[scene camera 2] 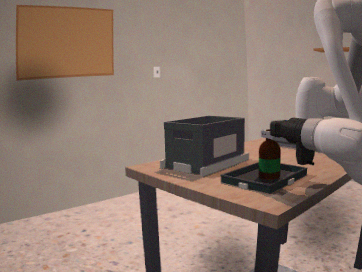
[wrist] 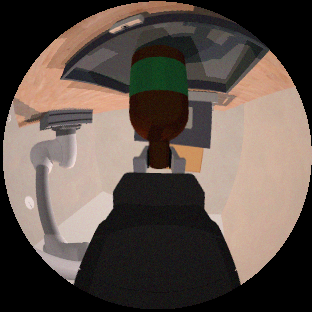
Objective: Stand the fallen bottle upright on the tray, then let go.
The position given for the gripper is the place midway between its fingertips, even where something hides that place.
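A brown bottle [scene camera 2: 269, 151] is in view, and so is the gripper [wrist: 158, 152].
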